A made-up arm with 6 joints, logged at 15 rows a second.
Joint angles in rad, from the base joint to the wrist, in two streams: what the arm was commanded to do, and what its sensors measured. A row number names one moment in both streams.
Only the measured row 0 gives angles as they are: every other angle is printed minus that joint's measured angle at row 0.
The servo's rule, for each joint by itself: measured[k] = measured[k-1] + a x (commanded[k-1-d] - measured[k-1]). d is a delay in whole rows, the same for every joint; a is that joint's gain. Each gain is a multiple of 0.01, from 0.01 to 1. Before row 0 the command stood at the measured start. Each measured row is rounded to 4 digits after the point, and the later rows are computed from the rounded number. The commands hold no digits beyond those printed.
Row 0, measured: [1.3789, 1.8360, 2.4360, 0.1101, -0.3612, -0.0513]
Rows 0 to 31, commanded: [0.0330, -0.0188, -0.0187, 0.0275, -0.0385, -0.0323]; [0.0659, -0.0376, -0.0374, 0.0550, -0.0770, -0.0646]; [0.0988, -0.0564, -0.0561, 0.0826, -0.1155, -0.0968]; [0.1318, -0.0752, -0.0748, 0.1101, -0.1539, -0.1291]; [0.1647, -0.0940, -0.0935, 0.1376, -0.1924, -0.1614]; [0.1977, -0.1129, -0.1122, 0.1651, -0.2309, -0.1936]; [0.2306, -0.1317, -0.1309, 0.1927, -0.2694, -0.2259]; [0.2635, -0.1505, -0.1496, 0.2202, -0.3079, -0.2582]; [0.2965, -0.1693, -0.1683, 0.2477, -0.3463, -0.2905]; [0.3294, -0.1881, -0.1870, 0.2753, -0.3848, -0.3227]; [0.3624, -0.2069, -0.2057, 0.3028, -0.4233, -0.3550]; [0.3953, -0.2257, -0.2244, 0.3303, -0.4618, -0.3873]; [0.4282, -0.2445, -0.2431, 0.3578, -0.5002, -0.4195]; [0.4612, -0.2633, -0.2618, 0.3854, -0.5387, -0.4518]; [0.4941, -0.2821, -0.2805, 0.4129, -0.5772, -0.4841]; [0.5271, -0.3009, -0.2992, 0.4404, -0.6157, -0.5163]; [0.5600, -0.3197, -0.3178, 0.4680, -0.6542, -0.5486]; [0.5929, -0.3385, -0.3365, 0.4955, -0.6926, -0.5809]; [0.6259, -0.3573, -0.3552, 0.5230, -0.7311, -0.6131]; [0.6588, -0.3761, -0.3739, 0.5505, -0.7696, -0.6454]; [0.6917, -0.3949, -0.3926, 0.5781, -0.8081, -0.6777]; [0.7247, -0.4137, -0.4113, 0.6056, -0.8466, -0.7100]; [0.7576, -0.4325, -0.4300, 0.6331, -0.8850, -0.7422]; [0.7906, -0.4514, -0.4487, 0.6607, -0.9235, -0.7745]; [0.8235, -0.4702, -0.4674, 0.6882, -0.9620, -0.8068]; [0.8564, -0.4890, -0.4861, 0.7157, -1.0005, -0.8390]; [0.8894, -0.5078, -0.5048, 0.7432, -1.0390, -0.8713]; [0.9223, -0.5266, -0.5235, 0.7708, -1.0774, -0.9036]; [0.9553, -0.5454, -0.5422, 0.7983, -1.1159, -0.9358]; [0.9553, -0.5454, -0.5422, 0.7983, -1.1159, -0.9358]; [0.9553, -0.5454, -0.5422, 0.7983, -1.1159, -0.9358]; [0.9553, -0.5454, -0.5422, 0.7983, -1.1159, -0.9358]
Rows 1 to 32, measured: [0.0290, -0.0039, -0.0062, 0.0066, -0.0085, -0.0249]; [0.0615, -0.0110, -0.0165, 0.0182, -0.0236, -0.0555]; [0.0943, -0.0205, -0.0296, 0.0337, -0.0438, -0.0873]; [0.1273, -0.0320, -0.0445, 0.0520, -0.0680, -0.1195]; [0.1602, -0.0450, -0.0607, 0.0725, -0.0954, -0.1518]; [0.1932, -0.0593, -0.0777, 0.0947, -0.1252, -0.1840]; [0.2261, -0.0745, -0.0953, 0.1182, -0.1569, -0.2163]; [0.2590, -0.0905, -0.1132, 0.1427, -0.1901, -0.2486]; [0.2920, -0.1070, -0.1314, 0.1679, -0.2245, -0.2809]; [0.3249, -0.1240, -0.1497, 0.1937, -0.2598, -0.3131]; [0.3579, -0.1414, -0.1682, 0.2199, -0.2958, -0.3454]; [0.3908, -0.1591, -0.1867, 0.2464, -0.3323, -0.3777]; [0.4237, -0.1770, -0.2053, 0.2731, -0.3692, -0.4099]; [0.4567, -0.1951, -0.2239, 0.3001, -0.4065, -0.4422]; [0.4896, -0.2134, -0.2426, 0.3272, -0.4441, -0.4745]; [0.5226, -0.2318, -0.2613, 0.3544, -0.4819, -0.5067]; [0.5555, -0.2503, -0.2799, 0.3817, -0.5198, -0.5390]; [0.5884, -0.2688, -0.2986, 0.4090, -0.5578, -0.5713]; [0.6214, -0.2874, -0.3173, 0.4364, -0.5959, -0.6035]; [0.6543, -0.3060, -0.3360, 0.4638, -0.6341, -0.6358]; [0.6872, -0.3247, -0.3547, 0.4912, -0.6724, -0.6681]; [0.7202, -0.3434, -0.3734, 0.5187, -0.7107, -0.7004]; [0.7531, -0.3621, -0.3921, 0.5462, -0.7490, -0.7326]; [0.7861, -0.3809, -0.4108, 0.5737, -0.7874, -0.7649]; [0.8190, -0.3997, -0.4295, 0.6012, -0.8258, -0.7972]; [0.8519, -0.4185, -0.4482, 0.6287, -0.8642, -0.8294]; [0.8849, -0.4373, -0.4669, 0.6562, -0.9027, -0.8617]; [0.9178, -0.4561, -0.4856, 0.6837, -0.9411, -0.8940]; [0.9508, -0.4749, -0.5043, 0.7112, -0.9796, -0.9262]; [0.9548, -0.4897, -0.5168, 0.7321, -1.0096, -0.9336]; [0.9552, -0.5014, -0.5252, 0.7480, -1.0330, -0.9353]; [0.9553, -0.5106, -0.5308, 0.7601, -1.0512, -0.9357]
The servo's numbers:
d 0
a 0.88 0.21 0.33 0.24 0.22 0.77

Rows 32 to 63, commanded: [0.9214, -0.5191, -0.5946, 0.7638, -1.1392, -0.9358]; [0.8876, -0.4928, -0.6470, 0.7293, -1.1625, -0.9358]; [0.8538, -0.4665, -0.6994, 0.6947, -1.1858, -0.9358]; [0.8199, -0.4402, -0.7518, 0.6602, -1.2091, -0.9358]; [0.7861, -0.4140, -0.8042, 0.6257, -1.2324, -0.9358]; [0.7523, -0.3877, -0.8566, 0.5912, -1.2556, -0.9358]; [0.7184, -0.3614, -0.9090, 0.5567, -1.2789, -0.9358]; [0.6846, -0.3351, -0.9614, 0.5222, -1.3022, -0.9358]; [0.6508, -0.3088, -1.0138, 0.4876, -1.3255, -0.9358]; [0.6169, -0.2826, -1.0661, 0.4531, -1.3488, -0.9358]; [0.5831, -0.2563, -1.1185, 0.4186, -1.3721, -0.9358]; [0.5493, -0.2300, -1.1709, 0.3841, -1.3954, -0.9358]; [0.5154, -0.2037, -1.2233, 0.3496, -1.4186, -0.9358]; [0.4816, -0.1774, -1.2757, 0.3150, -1.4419, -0.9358]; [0.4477, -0.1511, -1.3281, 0.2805, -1.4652, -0.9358]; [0.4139, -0.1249, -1.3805, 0.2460, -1.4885, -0.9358]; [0.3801, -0.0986, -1.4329, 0.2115, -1.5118, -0.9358]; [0.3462, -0.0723, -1.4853, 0.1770, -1.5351, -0.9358]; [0.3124, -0.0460, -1.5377, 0.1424, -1.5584, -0.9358]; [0.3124, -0.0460, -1.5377, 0.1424, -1.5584, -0.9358]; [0.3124, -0.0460, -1.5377, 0.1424, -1.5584, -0.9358]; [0.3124, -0.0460, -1.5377, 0.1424, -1.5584, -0.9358]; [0.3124, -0.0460, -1.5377, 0.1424, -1.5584, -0.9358]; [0.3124, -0.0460, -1.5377, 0.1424, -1.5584, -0.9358]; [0.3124, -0.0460, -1.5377, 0.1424, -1.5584, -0.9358]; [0.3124, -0.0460, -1.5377, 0.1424, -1.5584, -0.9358]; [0.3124, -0.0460, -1.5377, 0.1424, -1.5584, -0.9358]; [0.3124, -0.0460, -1.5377, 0.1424, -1.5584, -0.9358]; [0.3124, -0.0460, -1.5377, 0.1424, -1.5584, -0.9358]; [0.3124, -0.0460, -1.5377, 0.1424, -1.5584, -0.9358]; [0.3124, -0.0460, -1.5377, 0.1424, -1.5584, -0.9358]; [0.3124, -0.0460, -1.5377, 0.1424, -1.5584, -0.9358]
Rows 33 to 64, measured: [0.9255, -0.5124, -0.5519, 0.7610, -1.0706, -0.9358]; [0.8921, -0.5083, -0.5833, 0.7534, -1.0908, -0.9358]; [0.8584, -0.4995, -0.6216, 0.7393, -1.1117, -0.9358]; [0.8245, -0.4870, -0.6646, 0.7203, -1.1331, -0.9358]; [0.7907, -0.4717, -0.7107, 0.6976, -1.1549, -0.9358]; [0.7569, -0.4541, -0.7588, 0.6721, -1.1771, -0.9358]; [0.7230, -0.4346, -0.8084, 0.6444, -1.1995, -0.9358]; [0.6892, -0.4137, -0.8589, 0.6151, -1.2221, -0.9358]; [0.6554, -0.3917, -0.9100, 0.5845, -1.2448, -0.9358]; [0.6215, -0.3688, -0.9615, 0.5530, -1.2677, -0.9358]; [0.5877, -0.3452, -1.0133, 0.5207, -1.2907, -0.9358]; [0.5539, -0.3210, -1.0653, 0.4879, -1.3137, -0.9358]; [0.5200, -0.2964, -1.1174, 0.4547, -1.3368, -0.9358]; [0.4862, -0.2714, -1.1696, 0.4212, -1.3599, -0.9358]; [0.4523, -0.2461, -1.2219, 0.3874, -1.3831, -0.9358]; [0.4185, -0.2206, -1.2742, 0.3535, -1.4063, -0.9358]; [0.3847, -0.1950, -1.3266, 0.3194, -1.4295, -0.9358]; [0.3508, -0.1692, -1.3790, 0.2852, -1.4527, -0.9358]; [0.3170, -0.1433, -1.4314, 0.2509, -1.4760, -0.9358]; [0.3130, -0.1229, -1.4665, 0.2249, -1.4941, -0.9358]; [0.3125, -0.1068, -1.4900, 0.2051, -1.5082, -0.9358]; [0.3124, -0.0940, -1.5057, 0.1901, -1.5192, -0.9358]; [0.3124, -0.0839, -1.5163, 0.1787, -1.5278, -0.9358]; [0.3124, -0.0759, -1.5234, 0.1700, -1.5345, -0.9358]; [0.3124, -0.0696, -1.5281, 0.1634, -1.5398, -0.9358]; [0.3124, -0.0646, -1.5313, 0.1584, -1.5439, -0.9358]; [0.3124, -0.0607, -1.5334, 0.1546, -1.5471, -0.9358]; [0.3124, -0.0576, -1.5348, 0.1517, -1.5496, -0.9358]; [0.3124, -0.0552, -1.5358, 0.1495, -1.5515, -0.9358]; [0.3124, -0.0533, -1.5364, 0.1478, -1.5530, -0.9358]; [0.3124, -0.0518, -1.5368, 0.1465, -1.5542, -0.9358]; [0.3124, -0.0506, -1.5371, 0.1455, -1.5551, -0.9358]
